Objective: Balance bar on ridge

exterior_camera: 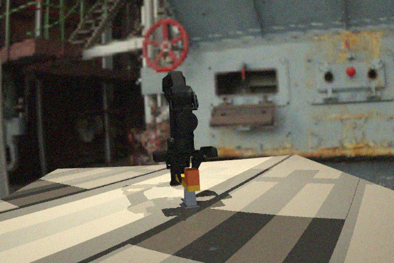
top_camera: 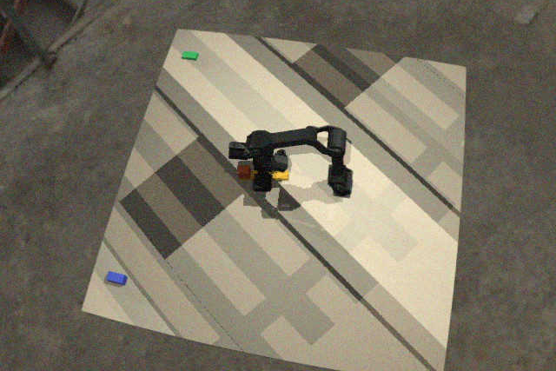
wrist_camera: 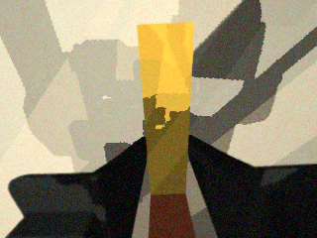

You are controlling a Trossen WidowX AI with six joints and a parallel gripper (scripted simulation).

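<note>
My gripper tip is now 3 cm short of the small grey-blue ridge, 1 cm to the right of it and 1 cm above it. The rest, counted from my gripper tip: green block (52 cm to the right, 46 cm ahead, 6 cm below); blue block (48 cm to the left, 46 cm ahead, 5 cm below).
</note>
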